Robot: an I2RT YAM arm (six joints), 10 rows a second.
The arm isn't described. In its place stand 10 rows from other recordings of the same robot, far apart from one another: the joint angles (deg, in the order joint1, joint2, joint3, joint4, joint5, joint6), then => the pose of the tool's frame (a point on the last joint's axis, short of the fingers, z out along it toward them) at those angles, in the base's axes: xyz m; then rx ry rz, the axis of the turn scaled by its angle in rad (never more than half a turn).
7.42 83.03 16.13 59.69 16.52 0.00 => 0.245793, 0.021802, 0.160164, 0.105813, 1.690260, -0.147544
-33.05 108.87 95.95 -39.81 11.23 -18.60 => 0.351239, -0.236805, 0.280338, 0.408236, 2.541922, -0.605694
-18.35 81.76 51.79 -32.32 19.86 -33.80 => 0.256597, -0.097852, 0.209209, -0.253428, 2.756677, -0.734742
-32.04 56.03 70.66 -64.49 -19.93 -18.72 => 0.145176, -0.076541, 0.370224, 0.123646, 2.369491, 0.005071
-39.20 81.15 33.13 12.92 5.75 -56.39 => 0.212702, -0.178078, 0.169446, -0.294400, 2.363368, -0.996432
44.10 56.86 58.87 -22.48 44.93 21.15 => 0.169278, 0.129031, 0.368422, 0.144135, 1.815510, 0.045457
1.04 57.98 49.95 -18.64 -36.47 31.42 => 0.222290, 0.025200, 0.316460, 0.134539, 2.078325, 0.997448
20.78 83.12 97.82 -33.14 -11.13 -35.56 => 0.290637, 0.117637, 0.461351, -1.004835, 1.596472, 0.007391
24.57 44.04 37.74 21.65 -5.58 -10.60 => 0.167585, 0.080427, 0.358744, -0.474274, 1.220097, 0.271545
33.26 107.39 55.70 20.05 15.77 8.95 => 0.331445, 0.205818, 0.153595, -0.283036, 2.084441, 0.150736
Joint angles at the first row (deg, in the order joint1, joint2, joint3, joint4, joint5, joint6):
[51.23, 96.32, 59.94, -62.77, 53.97, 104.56]
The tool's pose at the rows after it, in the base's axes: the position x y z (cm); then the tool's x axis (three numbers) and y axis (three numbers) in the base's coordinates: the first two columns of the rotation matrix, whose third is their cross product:
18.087 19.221 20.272 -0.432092 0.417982 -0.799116 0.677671 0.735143 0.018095
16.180 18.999 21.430 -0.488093 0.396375 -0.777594 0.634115 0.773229 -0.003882
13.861 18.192 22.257 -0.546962 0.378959 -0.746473 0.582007 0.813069 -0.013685
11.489 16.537 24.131 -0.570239 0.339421 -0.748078 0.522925 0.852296 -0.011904
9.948 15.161 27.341 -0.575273 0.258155 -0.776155 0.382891 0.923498 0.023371
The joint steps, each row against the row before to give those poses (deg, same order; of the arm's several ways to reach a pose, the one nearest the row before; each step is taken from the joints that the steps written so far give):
[1.68, -3.37, 0.88, -1.45, -1.17, -5.31]
[3.01, -3.77, -0.88, -3.25, -2.08, -0.90]
[3.42, -5.27, -2.67, -2.18, -2.73, -0.97]
[3.44, -7.32, -1.66, -4.89, 0.20, -0.90]
[2.70, -8.65, 1.19, -0.52, 2.65, -9.64]

